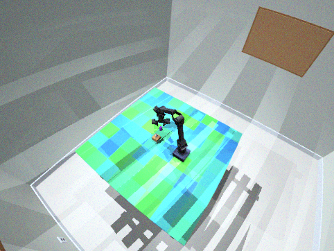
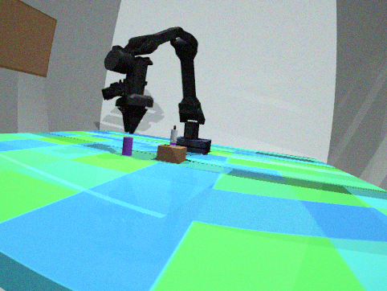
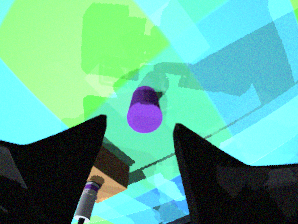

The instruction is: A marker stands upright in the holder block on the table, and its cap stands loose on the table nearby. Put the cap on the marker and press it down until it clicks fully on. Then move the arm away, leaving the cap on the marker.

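Right now my gripper tip is 40 mm above the purple cap. Round my gripper tip: tan holder block (120 mm to the left, 40 mm below, 40 mm behind).
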